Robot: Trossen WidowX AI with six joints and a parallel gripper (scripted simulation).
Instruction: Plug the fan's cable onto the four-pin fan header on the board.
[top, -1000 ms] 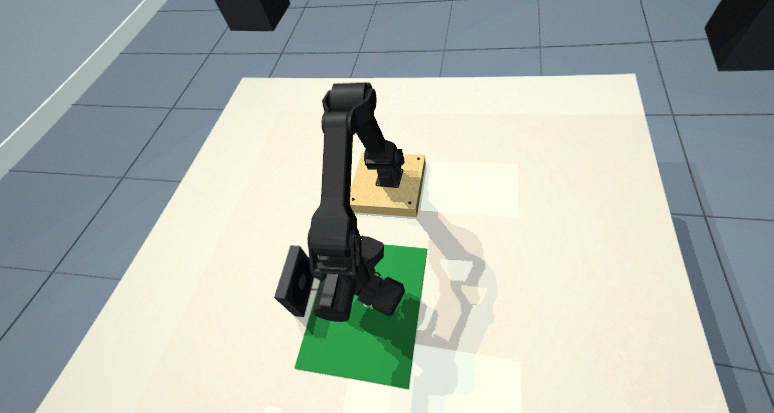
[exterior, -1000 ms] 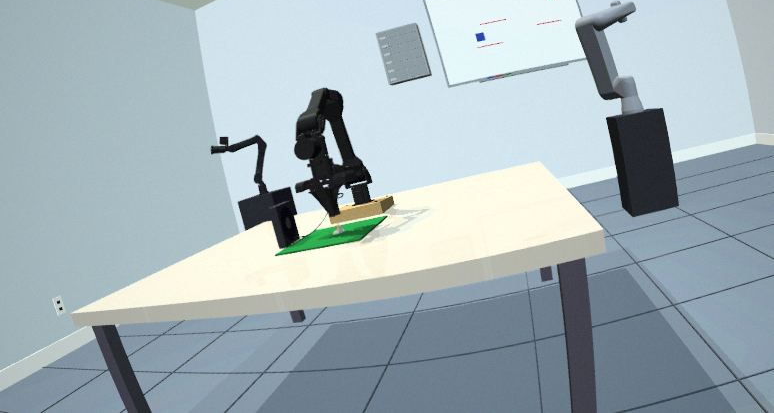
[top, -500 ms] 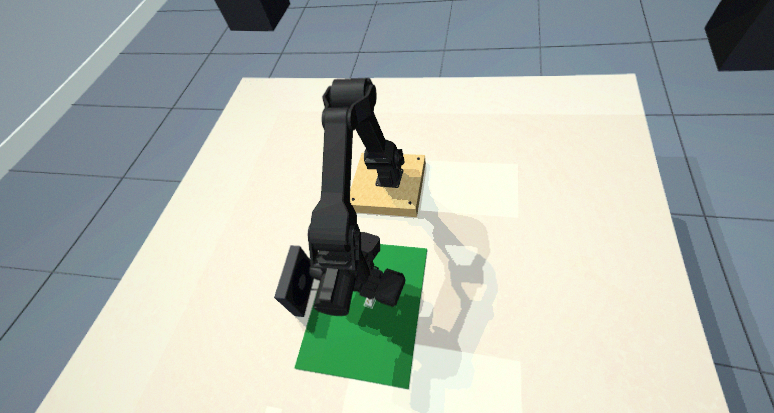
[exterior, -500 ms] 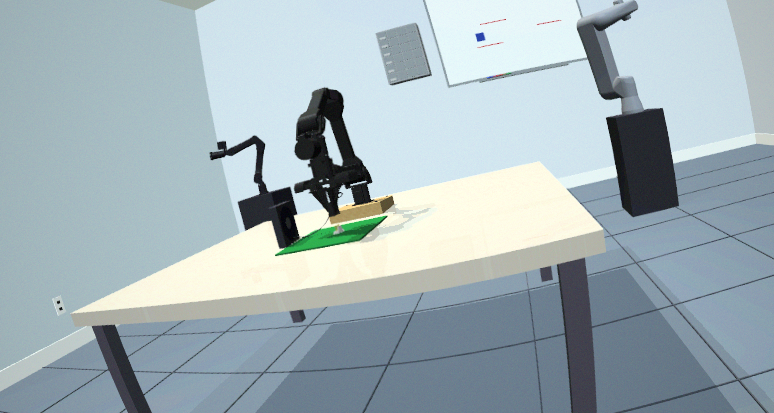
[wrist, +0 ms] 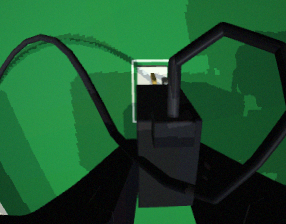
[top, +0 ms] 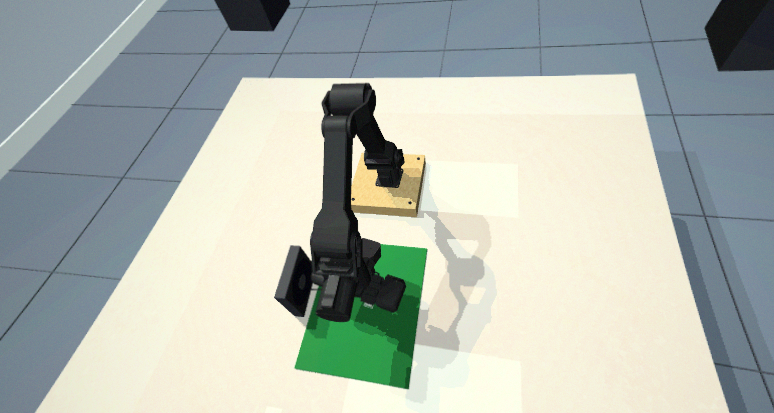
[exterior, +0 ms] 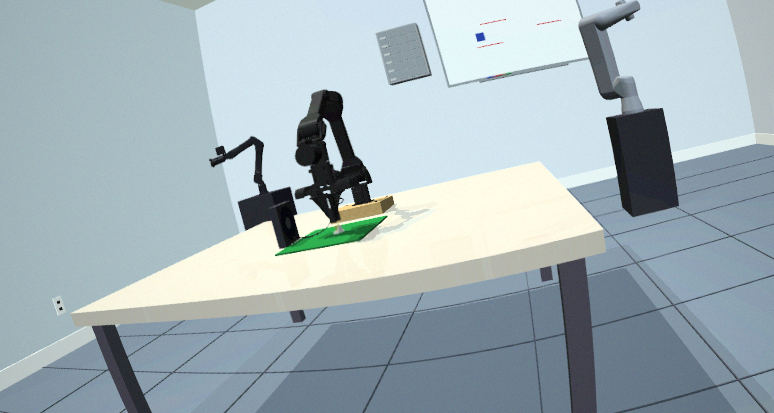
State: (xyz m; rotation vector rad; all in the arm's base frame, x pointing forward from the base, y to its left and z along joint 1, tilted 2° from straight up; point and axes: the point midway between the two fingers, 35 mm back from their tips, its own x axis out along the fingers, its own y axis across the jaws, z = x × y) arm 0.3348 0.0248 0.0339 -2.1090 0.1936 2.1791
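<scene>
My gripper tip is 10 mm past the white four-pin fan header and 50 mm above it. Also, from my gripper tip: green board (10 mm to the right, 60 mm below); black plug (10 mm behind, 10 mm above); black fan (10 mm behind, 150 mm to the right, 10 mm above).
</scene>
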